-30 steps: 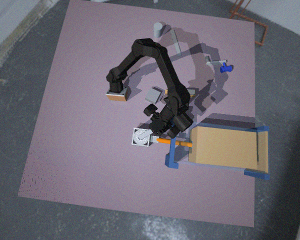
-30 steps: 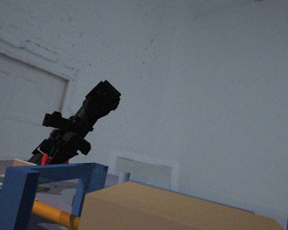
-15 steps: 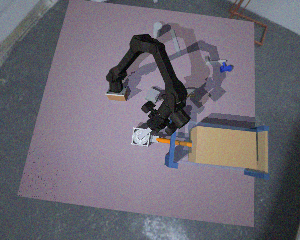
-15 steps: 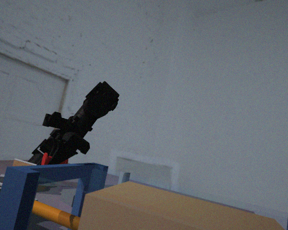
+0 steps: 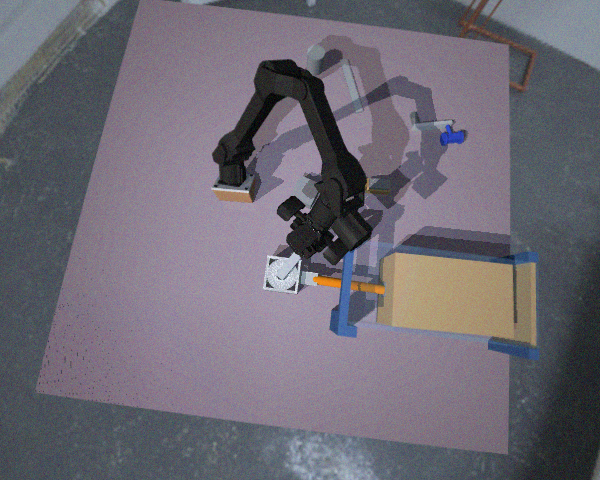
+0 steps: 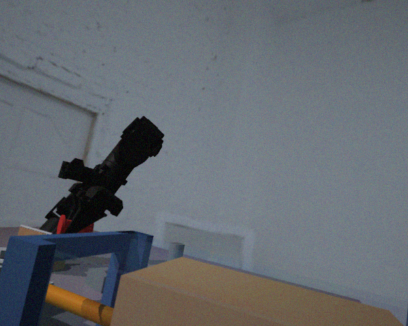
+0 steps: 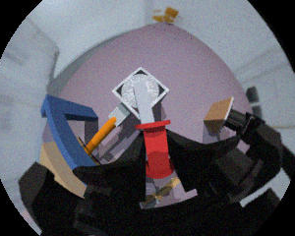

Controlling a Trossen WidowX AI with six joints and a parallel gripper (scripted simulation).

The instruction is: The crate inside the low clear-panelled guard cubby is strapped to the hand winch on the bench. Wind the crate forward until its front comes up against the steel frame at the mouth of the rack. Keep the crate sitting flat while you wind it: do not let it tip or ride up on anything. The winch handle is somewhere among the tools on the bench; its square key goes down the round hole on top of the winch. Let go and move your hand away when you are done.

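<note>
The red-knobbed crank handle lies 30 mm below my gripper tip, 20 mm to the right of it and 10 mm behind it. Round my gripper tip: red knob 10 mm to the left, 10 mm ahead; then blue steel frame 120 mm ahead, 60 mm to the right, 30 mm below; then grey block 180 mm to the left, 120 mm below, 20 mm behind.
</note>
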